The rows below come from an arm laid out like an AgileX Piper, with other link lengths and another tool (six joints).
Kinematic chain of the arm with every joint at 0, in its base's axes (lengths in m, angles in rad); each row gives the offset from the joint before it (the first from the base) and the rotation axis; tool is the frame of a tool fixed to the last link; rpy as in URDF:
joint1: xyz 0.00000 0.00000 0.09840 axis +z
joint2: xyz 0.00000 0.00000 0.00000 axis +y
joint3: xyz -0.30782 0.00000 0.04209 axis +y
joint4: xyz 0.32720 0.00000 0.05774 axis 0.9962 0 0.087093
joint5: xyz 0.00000 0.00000 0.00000 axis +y
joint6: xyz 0.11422 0.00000 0.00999 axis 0.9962 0 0.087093
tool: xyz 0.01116 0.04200 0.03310 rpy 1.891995 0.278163 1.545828
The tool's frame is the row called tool.
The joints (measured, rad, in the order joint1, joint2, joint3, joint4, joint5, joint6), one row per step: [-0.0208, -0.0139, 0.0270, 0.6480, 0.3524, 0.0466]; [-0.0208, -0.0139, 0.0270, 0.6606, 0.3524, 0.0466]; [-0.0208, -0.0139, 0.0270, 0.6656, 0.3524, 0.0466]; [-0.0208, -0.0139, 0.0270, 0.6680, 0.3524, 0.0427]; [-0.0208, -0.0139, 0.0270, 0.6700, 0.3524, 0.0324]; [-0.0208, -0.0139, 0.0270, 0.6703, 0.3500, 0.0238]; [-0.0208, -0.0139, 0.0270, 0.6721, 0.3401, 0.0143]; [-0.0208, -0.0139, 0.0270, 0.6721, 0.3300, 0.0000]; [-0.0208, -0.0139, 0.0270, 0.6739, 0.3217, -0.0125]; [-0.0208, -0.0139, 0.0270, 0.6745, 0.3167, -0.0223]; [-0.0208, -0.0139, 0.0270, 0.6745, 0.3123, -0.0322]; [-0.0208, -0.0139, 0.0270, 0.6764, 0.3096, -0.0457]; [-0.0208, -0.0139, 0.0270, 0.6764, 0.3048, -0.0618]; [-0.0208, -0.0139, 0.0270, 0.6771, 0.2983, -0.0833]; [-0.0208, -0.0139, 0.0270, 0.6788, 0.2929, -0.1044]
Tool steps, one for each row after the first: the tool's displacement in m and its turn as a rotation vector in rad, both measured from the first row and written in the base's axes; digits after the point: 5 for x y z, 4 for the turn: [-0.00004, -0.00018, 0.00050, 0.0126, -0.0003, 0.0009]; [-0.00006, -0.00026, 0.00070, 0.0175, -0.0004, 0.0013]; [-0.00011, -0.00010, 0.00075, 0.0162, -0.0012, 0.0023]; [-0.00025, 0.00039, 0.00073, 0.0083, -0.0032, 0.0045]; [-0.00034, 0.00062, 0.00090, 0.0004, -0.0067, 0.0048]; [-0.00043, 0.00025, 0.00190, -0.0067, -0.0163, 0.0006]; [-0.00058, 0.00014, 0.00278, -0.0202, -0.0268, -0.0029]; [-0.00072, 0.00005, 0.00356, -0.0303, -0.0356, -0.0056]; [-0.00082, 0.00011, 0.00397, -0.0390, -0.0412, -0.0069]; [-0.00093, 0.00024, 0.00429, -0.0485, -0.0464, -0.0079]; [-0.00108, 0.00066, 0.00446, -0.0596, -0.0509, -0.0070]; [-0.00126, 0.00106, 0.00471, -0.0751, -0.0575, -0.0071]; [-0.00149, 0.00157, 0.00507, -0.0951, -0.0662, -0.0074]; [-0.00171, 0.00212, 0.00534, -0.1138, -0.0739, -0.0072]
